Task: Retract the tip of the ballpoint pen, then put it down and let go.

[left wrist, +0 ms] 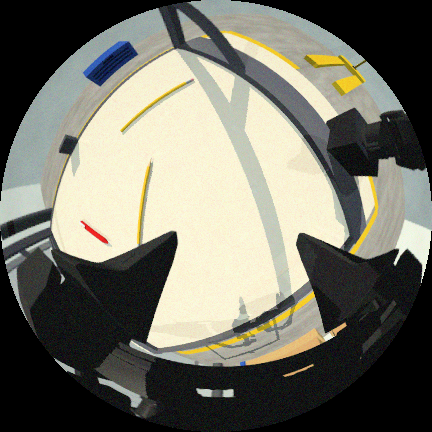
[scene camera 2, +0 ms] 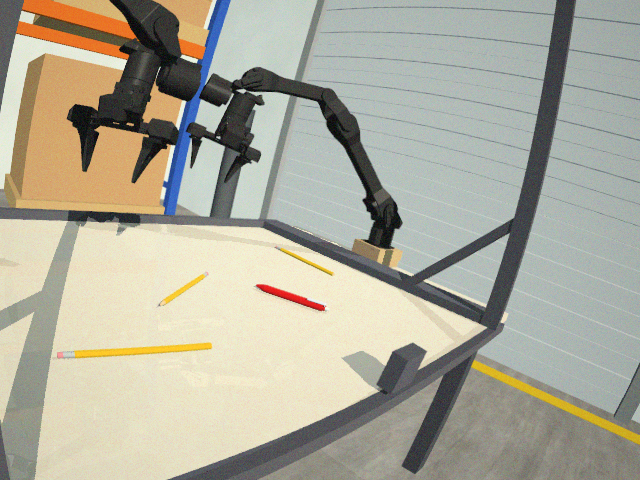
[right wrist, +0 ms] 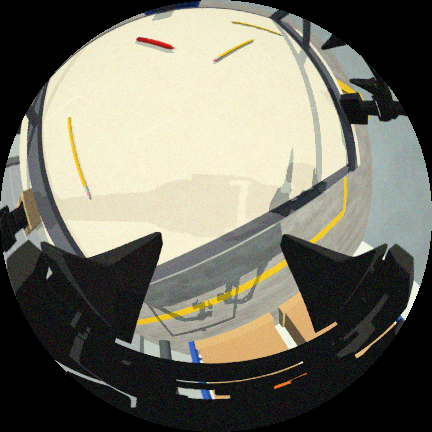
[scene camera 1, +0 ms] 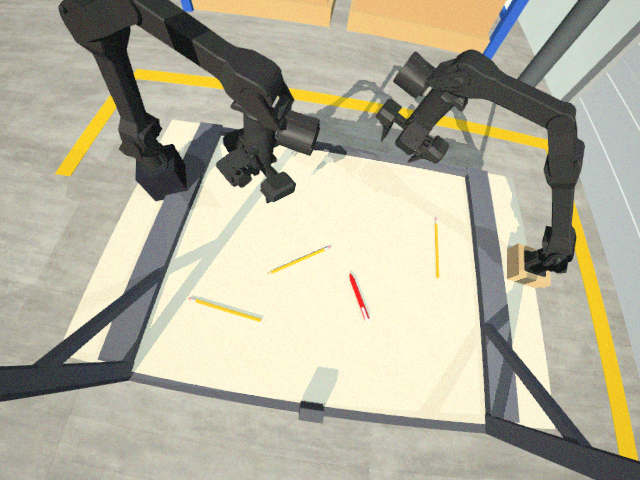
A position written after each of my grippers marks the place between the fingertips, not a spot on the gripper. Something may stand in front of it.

Observation:
My left gripper (scene camera 2: 108,177) is open, holding nothing. My right gripper (scene camera 1: 395,150) is open, with nothing in its grasp. Further things: a tan block (scene camera 1: 516,272).
My left gripper is seen too in the left wrist view (left wrist: 240,238) and in scene camera 1 (scene camera 1: 257,188). My right gripper also shows in scene camera 2 (scene camera 2: 207,175) and in the right wrist view (right wrist: 224,240). The tan block also shows in scene camera 2 (scene camera 2: 389,257).

